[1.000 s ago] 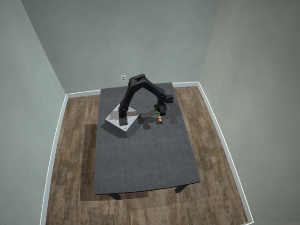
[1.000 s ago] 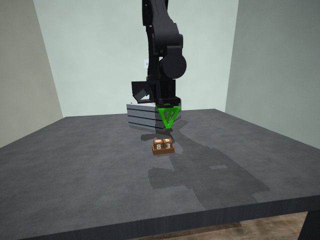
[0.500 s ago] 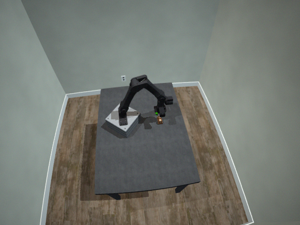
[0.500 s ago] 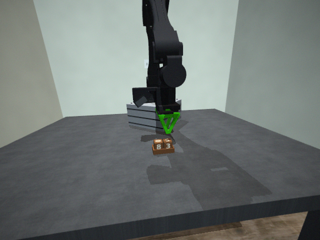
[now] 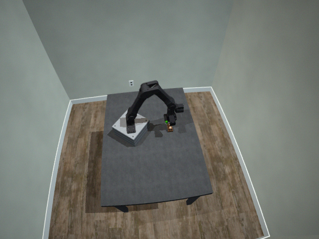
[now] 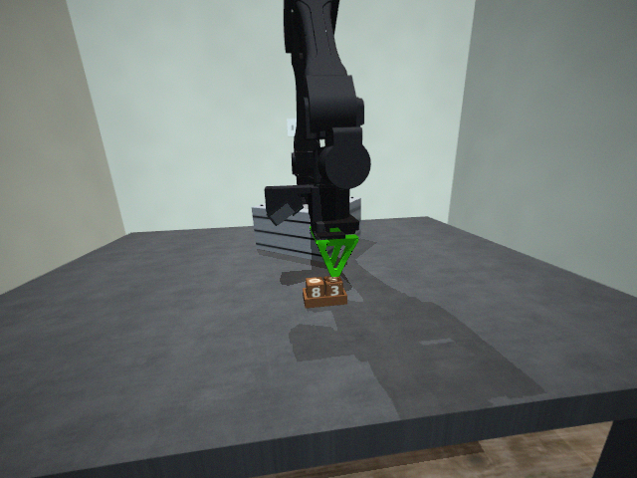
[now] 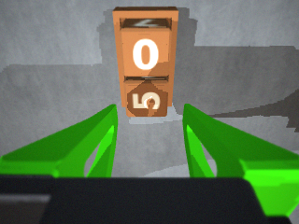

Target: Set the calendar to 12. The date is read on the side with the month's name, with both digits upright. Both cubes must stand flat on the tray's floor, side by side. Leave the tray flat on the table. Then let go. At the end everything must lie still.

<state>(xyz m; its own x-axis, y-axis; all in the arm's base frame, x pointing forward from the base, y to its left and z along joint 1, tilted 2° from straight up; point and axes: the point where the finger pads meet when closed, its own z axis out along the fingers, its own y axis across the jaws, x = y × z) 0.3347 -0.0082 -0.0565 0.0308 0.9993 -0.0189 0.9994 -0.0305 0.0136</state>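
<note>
Right now the brown tray is 5 cm below my hand and 2 cm to the right of it.
</note>
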